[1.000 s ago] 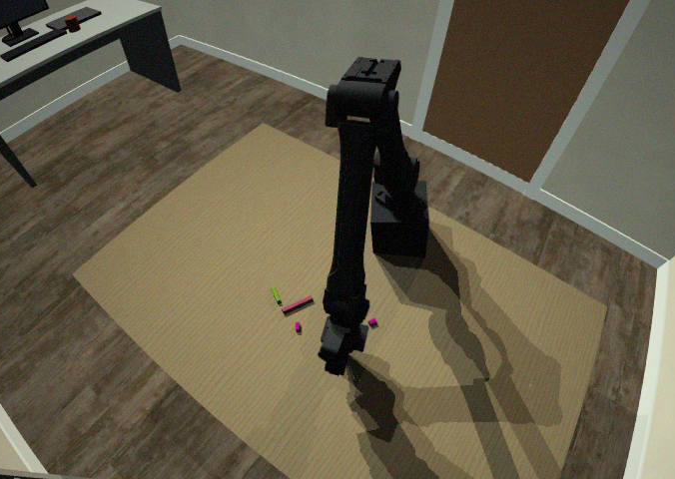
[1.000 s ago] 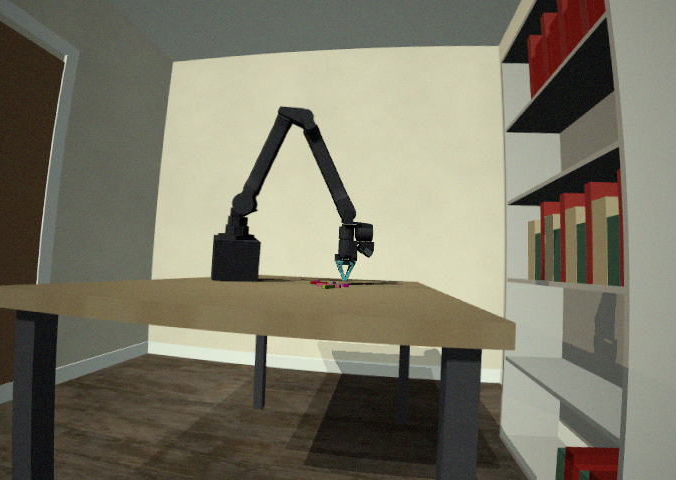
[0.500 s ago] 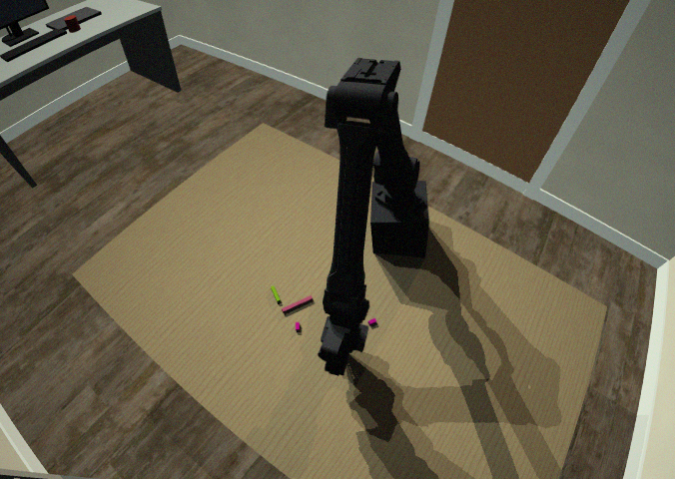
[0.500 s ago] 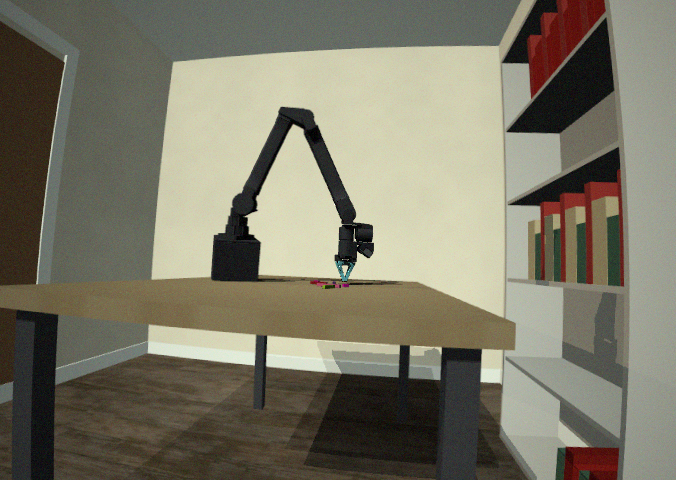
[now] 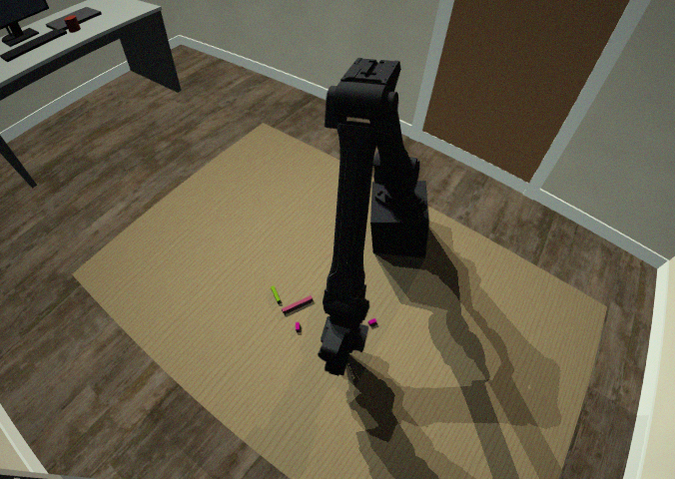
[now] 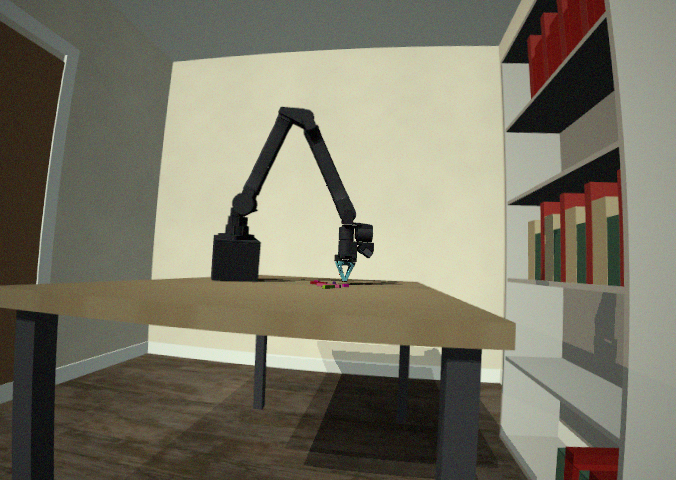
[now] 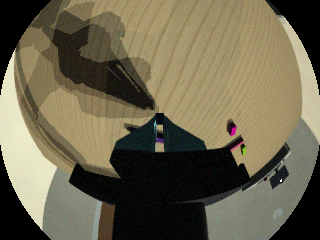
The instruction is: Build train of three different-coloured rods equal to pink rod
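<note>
Now: the blue rod right at my hand. Round my hand: red rod (7 cm behind, 7 cm to the right, 2 cm below); then pink rod (18 cm to the right, 2 cm below); then purple rod (4 cm behind, 1 cm to the right, 2 cm below).
</note>
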